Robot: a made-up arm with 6 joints. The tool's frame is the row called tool. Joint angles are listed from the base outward. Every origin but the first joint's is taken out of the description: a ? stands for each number. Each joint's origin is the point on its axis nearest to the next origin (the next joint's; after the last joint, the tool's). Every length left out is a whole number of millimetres.
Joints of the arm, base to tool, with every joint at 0 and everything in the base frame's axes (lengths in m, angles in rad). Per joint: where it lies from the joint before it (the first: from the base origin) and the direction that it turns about. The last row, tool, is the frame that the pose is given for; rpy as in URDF.
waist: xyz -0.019 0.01 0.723 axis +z
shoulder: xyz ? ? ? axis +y
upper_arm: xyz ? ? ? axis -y
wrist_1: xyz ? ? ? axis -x
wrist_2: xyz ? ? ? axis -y
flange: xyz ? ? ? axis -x
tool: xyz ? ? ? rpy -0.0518 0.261 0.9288
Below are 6 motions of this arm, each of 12 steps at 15 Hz.
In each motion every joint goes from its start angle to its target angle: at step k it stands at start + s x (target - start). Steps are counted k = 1, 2, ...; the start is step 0. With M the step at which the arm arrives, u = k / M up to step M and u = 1 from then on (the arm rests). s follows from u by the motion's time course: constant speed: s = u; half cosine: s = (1 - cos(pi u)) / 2; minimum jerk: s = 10 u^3 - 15 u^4 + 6 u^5.
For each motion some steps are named. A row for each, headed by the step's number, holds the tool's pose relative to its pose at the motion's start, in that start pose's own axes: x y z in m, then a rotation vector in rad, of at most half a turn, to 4 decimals.
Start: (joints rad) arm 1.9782 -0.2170 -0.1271 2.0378 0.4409 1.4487
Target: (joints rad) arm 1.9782 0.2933 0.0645 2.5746 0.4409 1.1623
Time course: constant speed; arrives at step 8
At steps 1, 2, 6, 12:
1: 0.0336 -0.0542 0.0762 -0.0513 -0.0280 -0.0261
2: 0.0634 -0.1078 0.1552 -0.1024 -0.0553 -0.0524
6: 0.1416 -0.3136 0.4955 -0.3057 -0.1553 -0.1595
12: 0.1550 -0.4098 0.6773 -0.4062 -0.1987 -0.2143

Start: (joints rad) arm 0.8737 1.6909 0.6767 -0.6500 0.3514 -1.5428
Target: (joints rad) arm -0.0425 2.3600 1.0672 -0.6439 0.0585 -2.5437
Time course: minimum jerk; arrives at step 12
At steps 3, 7, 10, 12:
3: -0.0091 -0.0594 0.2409 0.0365 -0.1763 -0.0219
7: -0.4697 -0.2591 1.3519 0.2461 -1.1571 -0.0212
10: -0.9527 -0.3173 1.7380 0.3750 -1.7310 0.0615
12: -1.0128 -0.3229 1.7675 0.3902 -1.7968 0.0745

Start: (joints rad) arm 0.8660 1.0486 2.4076 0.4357 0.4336 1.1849
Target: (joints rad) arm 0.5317 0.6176 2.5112 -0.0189 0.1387 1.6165
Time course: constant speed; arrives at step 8
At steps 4, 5, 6, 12:
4: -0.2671 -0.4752 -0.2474 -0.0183 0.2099 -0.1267
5: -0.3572 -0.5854 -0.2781 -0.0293 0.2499 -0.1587
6: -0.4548 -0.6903 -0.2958 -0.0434 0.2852 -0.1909
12: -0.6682 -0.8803 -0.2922 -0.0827 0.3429 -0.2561

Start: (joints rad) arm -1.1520 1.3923 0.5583 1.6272 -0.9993 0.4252
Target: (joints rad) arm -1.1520 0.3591 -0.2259 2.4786 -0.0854 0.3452
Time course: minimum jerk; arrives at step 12
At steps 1, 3, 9, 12:
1: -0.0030 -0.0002 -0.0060 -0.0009 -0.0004 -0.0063
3: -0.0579 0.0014 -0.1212 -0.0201 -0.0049 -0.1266
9: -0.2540 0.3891 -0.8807 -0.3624 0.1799 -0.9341
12: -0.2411 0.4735 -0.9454 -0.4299 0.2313 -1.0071

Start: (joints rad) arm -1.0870 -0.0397 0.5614 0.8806 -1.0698 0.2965
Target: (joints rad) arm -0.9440 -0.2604 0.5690 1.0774 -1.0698 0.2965
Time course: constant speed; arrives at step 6
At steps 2, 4, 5, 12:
2: -0.1645 0.0785 -0.0635 -0.0189 -0.0427 -0.0803
4: -0.3199 0.1531 -0.1463 -0.0308 -0.0886 -0.1579
5: -0.3938 0.1885 -0.1948 -0.0341 -0.1126 -0.1954
12: -0.4648 0.2223 -0.2478 -0.0356 -0.1373 -0.2321

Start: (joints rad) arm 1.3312 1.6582 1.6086 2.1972 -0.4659 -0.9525
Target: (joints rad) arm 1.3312 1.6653 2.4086 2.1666 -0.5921 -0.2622
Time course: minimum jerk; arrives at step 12
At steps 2, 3, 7, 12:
2: -0.0382 -0.0342 0.0036 -0.0031 0.0100 -0.0300
3: -0.1139 -0.0969 0.0086 -0.0073 0.0300 -0.0871
7: -0.8150 -0.4526 -0.0424 0.0434 0.2283 -0.5182
12: -1.2952 -0.5205 -0.1542 0.1517 0.3744 -0.7471

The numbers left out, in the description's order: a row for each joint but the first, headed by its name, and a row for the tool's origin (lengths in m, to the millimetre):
shoulder: 0.131 0.041 0
upper_arm: 0.01 0 0.964
wrist_1: 1.564 0 0.263
wrist_2: 0 0.038 0.028
flange: 0.239 0 0.024
tool: 0 -0.002 -0.014

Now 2 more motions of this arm.
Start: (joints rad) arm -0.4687 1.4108 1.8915 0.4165 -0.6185 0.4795
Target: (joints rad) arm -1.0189 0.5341 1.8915 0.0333 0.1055 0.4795
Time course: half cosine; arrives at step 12
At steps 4, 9, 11, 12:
4: -0.6739 -0.1350 -0.1081 -0.0424 -0.2120 -0.3258
9: -2.1562 0.3782 -0.2838 -0.3455 -0.5382 -1.1729
11: -2.3843 0.6201 -0.2746 -0.4534 -0.5761 -1.3488
12: -2.4109 0.6545 -0.2718 -0.4688 -0.5803 -1.3715

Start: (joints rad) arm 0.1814 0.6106 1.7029 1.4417 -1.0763 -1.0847
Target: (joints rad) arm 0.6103 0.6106 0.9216 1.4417 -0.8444 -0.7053
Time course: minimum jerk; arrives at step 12
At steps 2, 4, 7, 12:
2: 0.0316 0.0308 -0.0299 -0.0113 0.0346 0.0220
4: 0.1653 0.1991 -0.1862 -0.0737 0.1991 0.1360
7: 0.3156 0.7224 -0.6303 -0.2828 0.5714 0.4632
12: 0.2216 1.1643 -0.9933 -0.4963 0.8103 0.7460

